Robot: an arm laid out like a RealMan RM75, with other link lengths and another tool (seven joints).
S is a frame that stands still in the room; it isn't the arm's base.
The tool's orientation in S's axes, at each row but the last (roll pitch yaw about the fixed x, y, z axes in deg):
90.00, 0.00, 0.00
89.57, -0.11, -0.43
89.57, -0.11, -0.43
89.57, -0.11, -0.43
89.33, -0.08, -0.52
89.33, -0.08, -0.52
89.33, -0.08, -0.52
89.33, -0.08, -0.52
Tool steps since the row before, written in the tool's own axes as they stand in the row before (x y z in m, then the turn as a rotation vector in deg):
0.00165, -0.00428, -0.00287, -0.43, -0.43, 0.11
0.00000, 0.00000, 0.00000, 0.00, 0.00, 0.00
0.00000, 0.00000, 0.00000, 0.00, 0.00, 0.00
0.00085, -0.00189, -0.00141, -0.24, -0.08, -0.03
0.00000, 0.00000, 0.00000, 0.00, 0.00, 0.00
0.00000, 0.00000, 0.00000, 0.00, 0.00, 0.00
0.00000, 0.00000, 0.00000, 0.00, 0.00, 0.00
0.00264, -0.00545, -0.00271, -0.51, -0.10, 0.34
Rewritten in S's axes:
0.00165, 0.00287, -0.00428, -0.43, -0.11, -0.43
0.00000, 0.00000, 0.00000, 0.00, 0.00, 0.00
0.00000, 0.00000, 0.00000, 0.00, 0.00, 0.00
0.00086, 0.00139, -0.00190, -0.24, 0.03, -0.08
0.00000, 0.00000, 0.00000, 0.00, 0.00, 0.00
0.00000, 0.00000, 0.00000, 0.00, 0.00, 0.00
0.00000, 0.00000, 0.00000, 0.00, 0.00, 0.00
0.00267, 0.00262, -0.00548, -0.51, -0.34, -0.10

